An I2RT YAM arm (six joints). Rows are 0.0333 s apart.
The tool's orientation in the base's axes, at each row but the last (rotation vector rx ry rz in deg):
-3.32 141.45 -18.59
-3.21 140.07 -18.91
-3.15 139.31 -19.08
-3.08 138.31 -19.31
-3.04 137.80 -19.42
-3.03 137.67 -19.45
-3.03 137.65 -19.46
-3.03 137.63 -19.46
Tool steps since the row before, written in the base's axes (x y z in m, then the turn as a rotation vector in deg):
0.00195 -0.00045 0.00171 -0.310 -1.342 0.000
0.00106 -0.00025 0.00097 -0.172 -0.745 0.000
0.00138 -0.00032 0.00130 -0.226 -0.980 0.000
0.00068 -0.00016 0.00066 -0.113 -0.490 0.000
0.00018 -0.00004 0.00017 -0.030 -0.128 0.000
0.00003 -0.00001 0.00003 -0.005 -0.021 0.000
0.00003 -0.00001 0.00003 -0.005 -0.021 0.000
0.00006 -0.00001 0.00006 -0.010 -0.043 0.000
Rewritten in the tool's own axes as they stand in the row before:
-0.00251 -0.00078 -0.00003 0.408 -1.311 0.104
-0.00139 -0.00044 -0.00001 0.226 -0.728 0.058
-0.00184 -0.00057 -0.00002 0.297 -0.958 0.076
-0.00092 -0.00029 -0.00001 0.149 -0.479 0.038
-0.00024 -0.00007 0.00000 0.039 -0.125 0.010
-0.00004 -0.00002 0.00000 0.006 -0.021 0.002
-0.00004 -0.00002 0.00000 0.006 -0.021 0.002
-0.00008 -0.00002 0.00000 0.013 -0.042 0.003

